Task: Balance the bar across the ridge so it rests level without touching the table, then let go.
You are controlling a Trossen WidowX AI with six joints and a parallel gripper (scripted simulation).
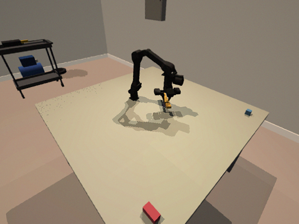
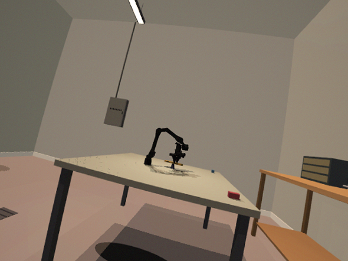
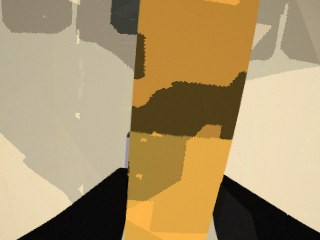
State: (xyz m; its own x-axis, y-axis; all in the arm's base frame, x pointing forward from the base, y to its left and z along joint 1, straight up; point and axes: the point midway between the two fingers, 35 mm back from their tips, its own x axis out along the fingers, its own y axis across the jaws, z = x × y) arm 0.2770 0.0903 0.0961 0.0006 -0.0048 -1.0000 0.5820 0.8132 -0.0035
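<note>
Now: the bar 20 mm to the left of my gripper tip and 20 mm behind it. Also, from my gripper tip: red block: 590 mm to the right, 460 mm ahead, 50 mm below; then blue cube: 460 mm ahead, 410 mm to the left, 50 mm below.
</note>
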